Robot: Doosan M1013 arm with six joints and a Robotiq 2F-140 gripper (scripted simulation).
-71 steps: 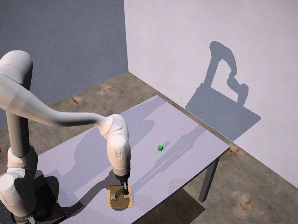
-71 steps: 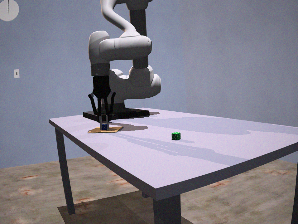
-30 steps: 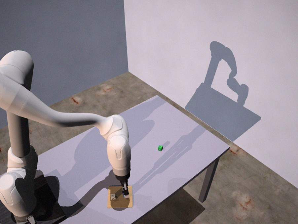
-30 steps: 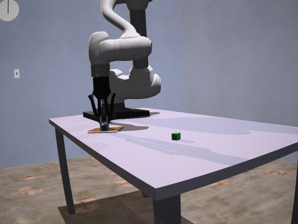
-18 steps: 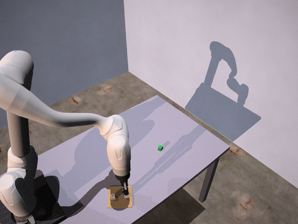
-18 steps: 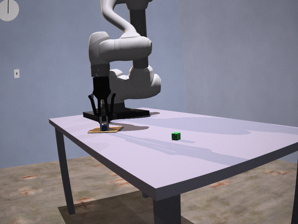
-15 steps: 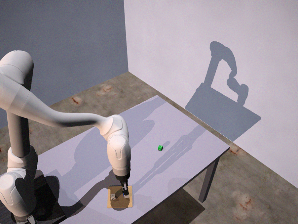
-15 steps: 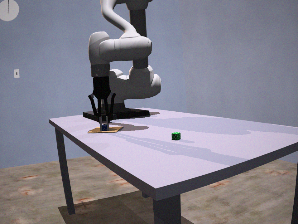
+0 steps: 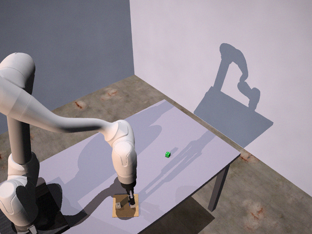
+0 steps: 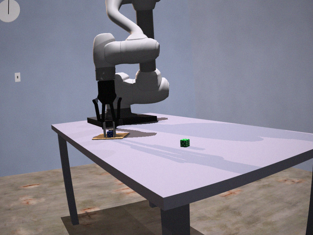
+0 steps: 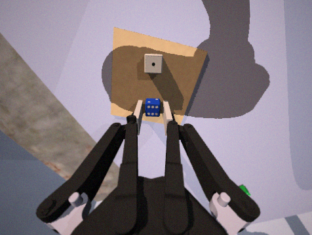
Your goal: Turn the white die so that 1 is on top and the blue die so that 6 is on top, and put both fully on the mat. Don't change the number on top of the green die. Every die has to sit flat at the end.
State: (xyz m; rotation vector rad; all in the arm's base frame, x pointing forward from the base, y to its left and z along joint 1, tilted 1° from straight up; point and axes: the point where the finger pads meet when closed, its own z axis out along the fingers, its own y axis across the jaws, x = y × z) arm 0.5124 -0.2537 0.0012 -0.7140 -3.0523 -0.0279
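The blue die lies 20 mm below my hand. Also, from my hand: green die (380 mm ahead, 140 mm to the left, 30 mm below); white die (70 mm behind, 30 mm to the left, 20 mm below); tan mat (40 mm below, 30 mm behind, 20 mm to the left).
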